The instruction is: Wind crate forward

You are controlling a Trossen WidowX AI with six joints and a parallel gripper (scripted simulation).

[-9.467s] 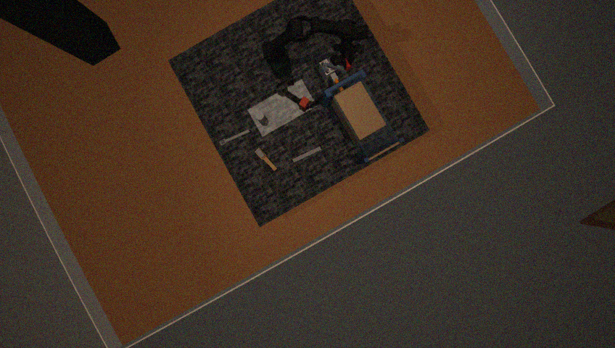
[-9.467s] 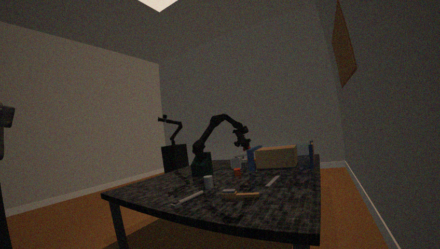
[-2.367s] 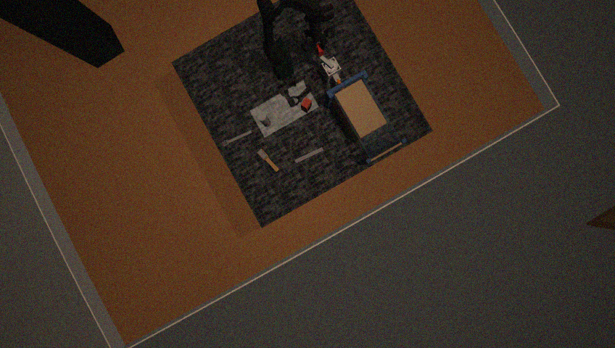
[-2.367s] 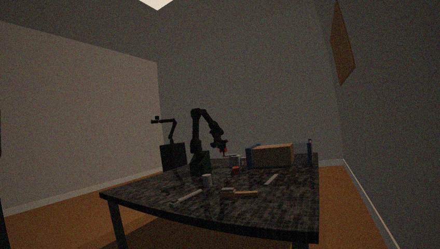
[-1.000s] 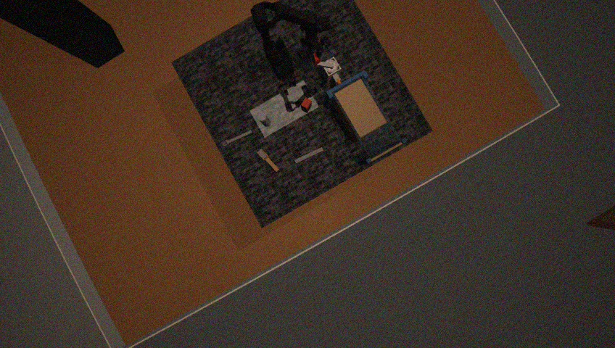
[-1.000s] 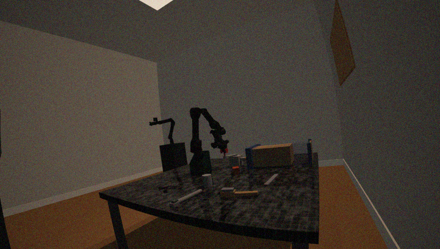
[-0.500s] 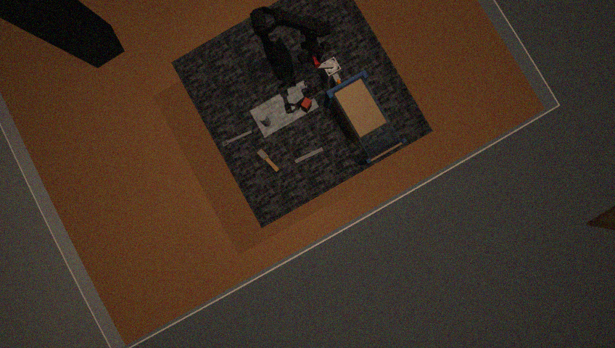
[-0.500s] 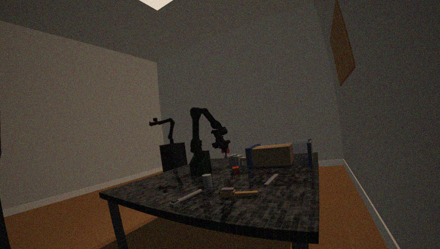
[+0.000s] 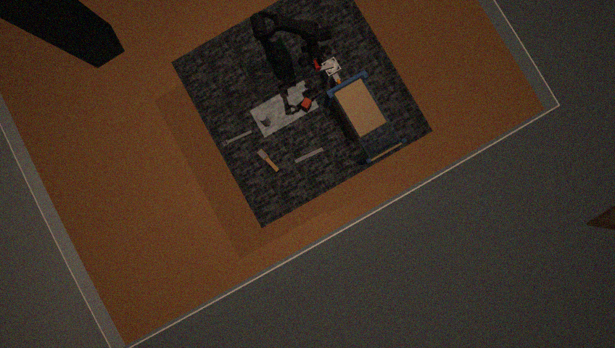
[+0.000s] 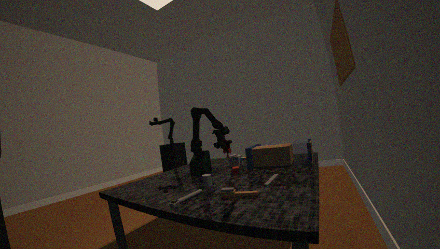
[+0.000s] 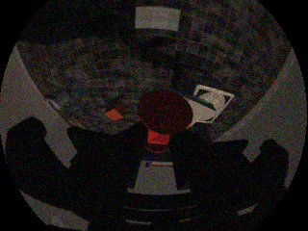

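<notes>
My gripper tip is now 40 mm to the right of the winch handle, 30 mm above it and 10 mm past it. Round my gripper tip: red grip 20 mm behind; then blue steel frame 170 mm ahead, 100 mm to the left, 20 mm below; then winch 100 mm below, 90 mm to the left, 10 mm behind.
</notes>
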